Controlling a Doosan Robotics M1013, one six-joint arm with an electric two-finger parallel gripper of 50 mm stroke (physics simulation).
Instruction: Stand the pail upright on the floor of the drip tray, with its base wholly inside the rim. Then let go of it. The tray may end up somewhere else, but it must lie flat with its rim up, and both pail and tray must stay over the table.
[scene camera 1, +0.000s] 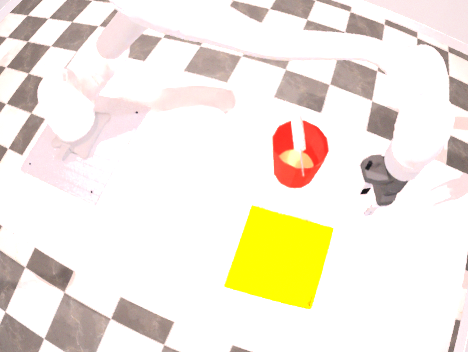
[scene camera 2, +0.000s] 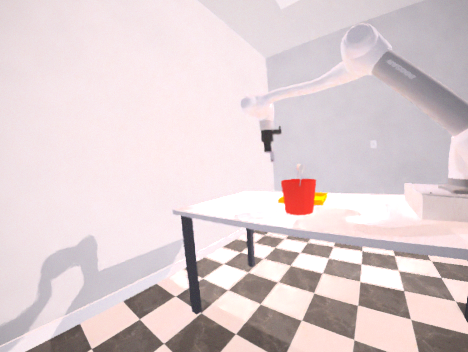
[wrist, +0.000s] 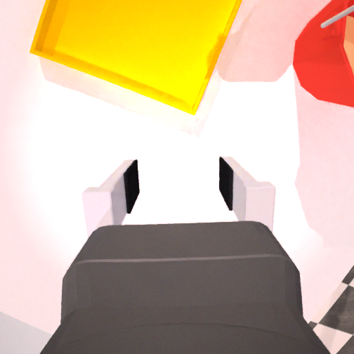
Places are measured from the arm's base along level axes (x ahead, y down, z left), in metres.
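Pixels of known places: gripper, between the fingertips: (scene camera 1: 365, 203) (scene camera 2: 272, 161); arm's base, origin of its link: (scene camera 1: 80, 131).
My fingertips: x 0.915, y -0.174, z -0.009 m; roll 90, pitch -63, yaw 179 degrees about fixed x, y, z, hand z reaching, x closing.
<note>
Ahead of a thing's pixels: the offset from my fingertips to its top centre. Level surfaces: height alone.
The red pail @(dz +0.168, dx -0.211, dy +0.023 m) (scene camera 1: 285, 172) (scene camera 2: 299, 197) (wrist: 320, 65) stands upright on the table, beside the tray, with its light handle raised above the rim. The yellow square drip tray @(dz -0.128, dx -0.157, dy +0.235 m) (scene camera 1: 280, 257) (scene camera 2: 321, 199) (wrist: 135, 45) lies flat with its rim up; the pail partly hides it in scene camera 2. My gripper (scene camera 1: 367, 201) (scene camera 2: 272, 159) (wrist: 178, 174) is open and empty. It hangs above the table, higher than the pail and apart from it. In the wrist view the tray is ahead of the fingers and part of the pail shows at the upper right.
The white table @(dy +0.261 m) (scene camera 1: 165, 240) (scene camera 2: 225, 202) is washed out by light in scene camera 1. The robot's base plate (scene camera 1: 65, 175) is at the left there, and the arm reaches along the far side. The table's edge (scene camera 2: 300, 231) shows in scene camera 2.
</note>
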